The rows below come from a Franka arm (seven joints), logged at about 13 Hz.
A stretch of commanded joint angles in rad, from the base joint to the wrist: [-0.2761, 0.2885, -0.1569, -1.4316, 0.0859, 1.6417, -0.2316]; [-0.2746, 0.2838, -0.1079, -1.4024, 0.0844, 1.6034, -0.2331]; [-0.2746, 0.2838, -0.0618, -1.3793, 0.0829, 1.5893, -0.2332]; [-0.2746, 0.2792, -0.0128, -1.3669, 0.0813, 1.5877, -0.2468]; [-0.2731, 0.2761, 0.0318, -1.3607, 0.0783, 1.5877, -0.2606]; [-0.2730, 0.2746, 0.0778, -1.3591, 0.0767, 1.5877, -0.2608]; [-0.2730, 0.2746, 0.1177, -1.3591, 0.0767, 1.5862, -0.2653]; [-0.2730, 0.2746, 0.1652, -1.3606, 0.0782, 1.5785, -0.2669]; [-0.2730, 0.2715, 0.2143, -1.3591, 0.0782, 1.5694, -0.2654]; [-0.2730, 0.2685, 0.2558, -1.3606, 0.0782, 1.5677, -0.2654]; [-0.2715, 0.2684, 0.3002, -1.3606, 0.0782, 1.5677, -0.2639]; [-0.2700, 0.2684, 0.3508, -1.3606, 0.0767, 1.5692, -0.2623]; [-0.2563, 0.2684, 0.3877, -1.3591, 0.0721, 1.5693, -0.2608]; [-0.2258, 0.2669, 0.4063, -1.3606, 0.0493, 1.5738, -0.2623]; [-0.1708, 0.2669, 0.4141, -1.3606, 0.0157, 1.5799, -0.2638]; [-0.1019, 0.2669, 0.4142, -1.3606, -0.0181, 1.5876, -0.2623]
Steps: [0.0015, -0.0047, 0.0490, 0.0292, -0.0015, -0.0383, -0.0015]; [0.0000, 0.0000, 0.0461, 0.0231, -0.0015, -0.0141, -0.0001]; [0.0000, -0.0046, 0.0490, 0.0124, -0.0016, -0.0016, -0.0136]; [0.0015, -0.0031, 0.0446, 0.0062, -0.0030, 0.0000, -0.0138]; [0.0001, -0.0015, 0.0460, 0.0016, -0.0016, 0.0000, -0.0002]; [0.0000, 0.0000, 0.0399, 0.0000, 0.0000, -0.0015, -0.0045]; [0.0000, 0.0000, 0.0475, -0.0015, 0.0015, -0.0077, -0.0016]; [0.0000, -0.0031, 0.0491, 0.0015, 0.0000, -0.0091, 0.0015]; [0.0000, -0.0030, 0.0415, -0.0015, 0.0000, -0.0017, 0.0000]; [0.0015, -0.0001, 0.0444, 0.0000, 0.0000, 0.0000, 0.0015]; [0.0015, 0.0000, 0.0506, 0.0000, -0.0015, 0.0015, 0.0016]; [0.0137, 0.0000, 0.0369, 0.0015, -0.0046, 0.0001, 0.0015]; [0.0305, -0.0015, 0.0186, -0.0015, -0.0228, 0.0045, -0.0015]; [0.0550, 0.0000, 0.0078, 0.0000, -0.0336, 0.0061, -0.0015]; [0.0689, 0.0000, 0.0001, 0.0000, -0.0338, 0.0077, 0.0015]
